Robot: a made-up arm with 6 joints. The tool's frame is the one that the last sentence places. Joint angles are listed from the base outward.
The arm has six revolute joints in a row. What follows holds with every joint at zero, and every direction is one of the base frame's. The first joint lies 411 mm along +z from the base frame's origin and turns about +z. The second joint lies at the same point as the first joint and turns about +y. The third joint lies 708 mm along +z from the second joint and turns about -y. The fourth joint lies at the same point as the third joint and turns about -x. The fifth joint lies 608 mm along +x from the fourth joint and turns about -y. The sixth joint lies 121 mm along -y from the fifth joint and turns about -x. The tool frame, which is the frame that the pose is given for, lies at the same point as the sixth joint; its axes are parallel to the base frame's.
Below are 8 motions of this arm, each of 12 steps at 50 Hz.
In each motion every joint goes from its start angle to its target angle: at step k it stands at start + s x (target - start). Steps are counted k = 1, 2, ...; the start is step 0. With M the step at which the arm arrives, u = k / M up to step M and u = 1 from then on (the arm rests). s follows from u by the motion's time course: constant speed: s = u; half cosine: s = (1 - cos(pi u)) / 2; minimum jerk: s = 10 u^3 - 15 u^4 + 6 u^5.
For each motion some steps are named. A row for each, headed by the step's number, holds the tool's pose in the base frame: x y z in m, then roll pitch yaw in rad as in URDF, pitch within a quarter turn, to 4 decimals.
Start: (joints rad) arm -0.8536 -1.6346 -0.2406 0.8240 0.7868 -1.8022
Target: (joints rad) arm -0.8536 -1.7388 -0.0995 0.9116 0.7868 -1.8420
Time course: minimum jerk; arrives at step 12
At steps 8, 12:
8: -0.5863 0.5569 0.9142 -1.3265 -0.7732 1.4078
12: -0.6047 0.5806 0.8926 -1.3730 -0.7407 1.4271

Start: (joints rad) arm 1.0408 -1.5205 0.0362 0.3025 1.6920 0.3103
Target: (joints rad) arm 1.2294 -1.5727 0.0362 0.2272 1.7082 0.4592
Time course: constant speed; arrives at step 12
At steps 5, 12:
5: -0.2200 -0.7210 1.0389 2.7672 0.1353 -2.2936
12: -0.1428 -0.7541 1.0162 2.6737 0.1745 -2.1407

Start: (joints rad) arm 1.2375 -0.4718 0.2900 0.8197 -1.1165 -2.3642
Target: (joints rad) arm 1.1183 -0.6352 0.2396 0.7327 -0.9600 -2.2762
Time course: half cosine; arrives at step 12
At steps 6, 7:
6: 0.0727 -0.0502 1.5151 1.8202 0.0496 0.5290
7: 0.0651 -0.0694 1.5115 1.8241 0.0245 0.5320

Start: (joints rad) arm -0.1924 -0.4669 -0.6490 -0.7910 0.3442 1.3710
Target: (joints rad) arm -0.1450 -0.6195 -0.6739 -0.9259 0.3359 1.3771
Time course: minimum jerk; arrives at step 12
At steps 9, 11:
9: 0.1849 -0.1029 0.8573 -0.4550 -0.1385 -0.4169
11: 0.1786 -0.0997 0.8578 -0.4394 -0.1466 -0.4147

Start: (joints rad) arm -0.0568 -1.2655 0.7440 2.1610 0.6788 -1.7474
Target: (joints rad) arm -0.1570 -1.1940 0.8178 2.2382 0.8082 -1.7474
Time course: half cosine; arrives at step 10
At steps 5, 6, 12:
5: -1.0013 0.1790 1.1563 -2.0716 -0.9891 1.3786
6: -0.9950 0.1953 1.1639 -2.0527 -0.9785 1.3298
12: -0.9797 0.2309 1.1808 -2.0124 -0.9540 1.2227

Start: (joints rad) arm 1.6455 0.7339 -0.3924 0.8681 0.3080 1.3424
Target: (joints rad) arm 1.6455 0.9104 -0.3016 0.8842 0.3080 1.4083
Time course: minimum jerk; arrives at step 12
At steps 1, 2, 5, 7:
1: 0.0168 0.8228 0.4270 -1.8898 0.8889 2.0213
2: 0.0167 0.8243 0.4235 -1.8906 0.8914 2.0227
5: 0.0151 0.8388 0.3877 -1.8980 0.9169 2.0376
7: 0.0137 0.8515 0.3513 -1.9041 0.9418 2.0534

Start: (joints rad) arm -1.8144 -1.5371 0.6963 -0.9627 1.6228 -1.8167
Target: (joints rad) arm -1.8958 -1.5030 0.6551 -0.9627 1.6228 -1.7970
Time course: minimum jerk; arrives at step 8
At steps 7, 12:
7: 0.2402 0.9334 1.0194 -0.8341 0.3682 2.3198
12: 0.2412 0.9324 1.0201 -0.8355 0.3676 2.3181

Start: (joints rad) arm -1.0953 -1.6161 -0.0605 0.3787 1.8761 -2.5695
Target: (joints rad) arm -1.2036 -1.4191 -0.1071 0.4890 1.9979 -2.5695
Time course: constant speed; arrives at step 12
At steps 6, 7, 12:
6: -0.3760 0.5705 1.0579 -0.5129 0.2414 1.5760
7: -0.3656 0.5630 1.0689 -0.5030 0.2335 1.5609
12: -0.3148 0.5209 1.1203 -0.4492 0.1961 1.4870

